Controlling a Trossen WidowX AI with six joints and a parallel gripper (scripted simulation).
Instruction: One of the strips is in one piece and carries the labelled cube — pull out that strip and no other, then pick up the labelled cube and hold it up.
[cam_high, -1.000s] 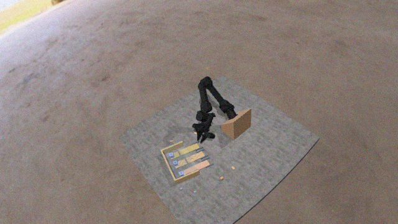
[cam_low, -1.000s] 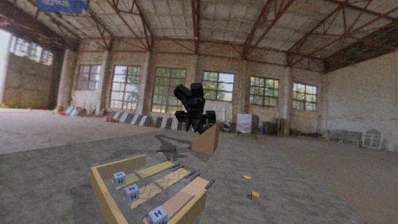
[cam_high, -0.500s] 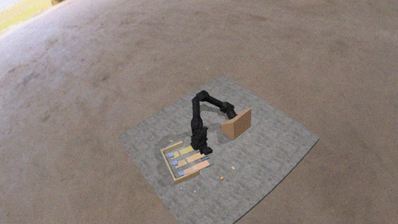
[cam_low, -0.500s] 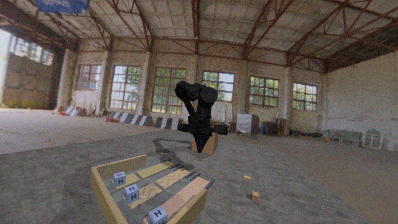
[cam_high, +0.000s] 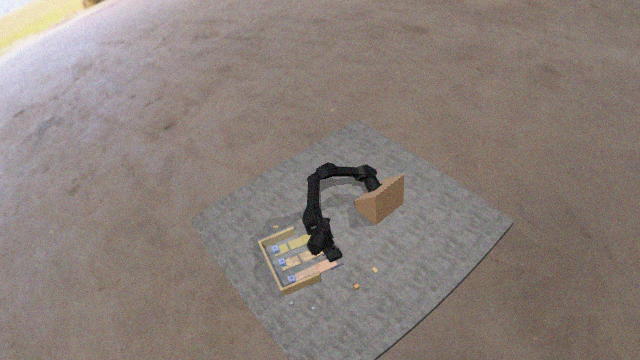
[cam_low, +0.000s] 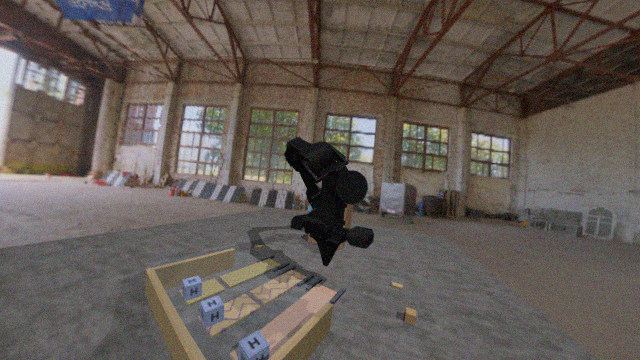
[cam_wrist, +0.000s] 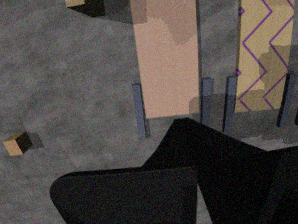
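The pink strip is 9 cm ahead of my gripper tip, 7 cm below it and 3 cm to the right of it.
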